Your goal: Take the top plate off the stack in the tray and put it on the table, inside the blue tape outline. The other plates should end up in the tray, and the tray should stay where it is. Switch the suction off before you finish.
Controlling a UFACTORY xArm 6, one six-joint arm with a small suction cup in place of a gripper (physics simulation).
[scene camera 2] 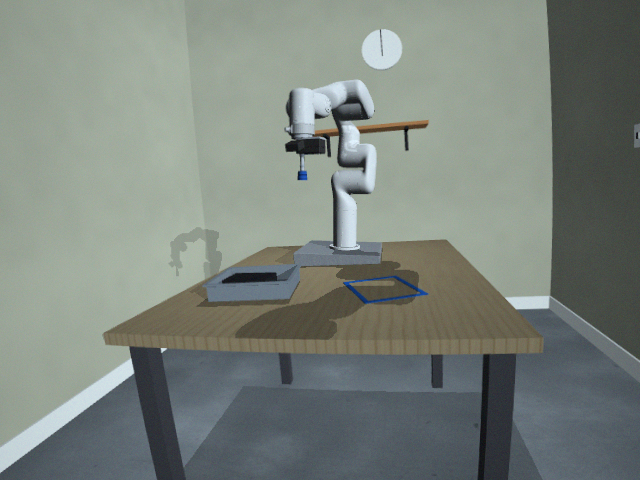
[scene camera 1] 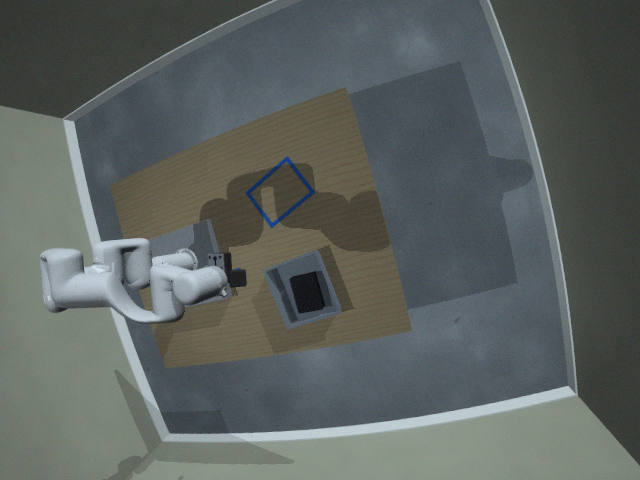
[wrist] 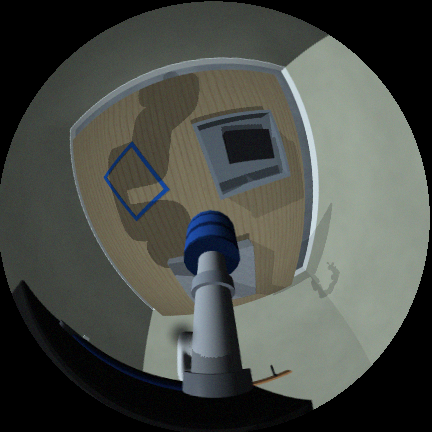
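Pixels of known places: end effector, tool point: (scene camera 2: 302, 180) (wrist: 210, 232); arm's base, origin of the base link: (scene camera 2: 344, 247) (scene camera 1: 185, 263).
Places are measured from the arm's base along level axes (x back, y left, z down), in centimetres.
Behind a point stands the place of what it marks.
A grey tray (scene camera 1: 279, 297) @(x -39.8, y -14.2, z 1.5 cm) (scene camera 2: 248, 293) @(x -59.4, y -7.5, z 1.9 cm) (wrist: 215, 155) @(x -47.7, y -2.5, z 3.6 cm) stands on the table. Black plates (scene camera 1: 307, 292) @(x -51.7, y -11.7, z -0.5 cm) (scene camera 2: 250, 277) @(x -52.1, y -11.4, z -0.6 cm) (wrist: 248, 146) @(x -50.1, y -11.4, z -0.6 cm) lie inside it; how many are stacked cannot be told. The blue tape outline (scene camera 1: 267, 175) @(x -38.4, y 32.1, z 3.7 cm) (scene camera 2: 396, 298) @(x -51.2, y 31.0, z 3.9 cm) (wrist: 118, 160) @(x -50.9, y 30.2, z 4.0 cm) lies on the table beside the tray, with no plate inside it and the arm's shadow across it. My gripper, a blue suction cup (scene camera 2: 302, 178) (wrist: 210, 216), is open and empty. It hangs high above the table, away from the tray on the side of the arm's base. In scene camera 1 the cup is mostly hidden under the wrist parts.
The arm stands on a grey base block (scene camera 2: 336, 258) @(x -15.2, y 1.9, z 1.3 cm) (wrist: 246, 270) @(x -6.1, y -13.2, z -1.0 cm) at one end of the wooden table (scene camera 1: 320, 124) @(x -60.0, y 48.7, z 3.9 cm) (scene camera 2: 439, 325) @(x -67.3, y 42.8, z 3.9 cm). The tray's raised walls surround the plates. A wooden shelf (scene camera 2: 382, 127) is on the wall behind the arm.
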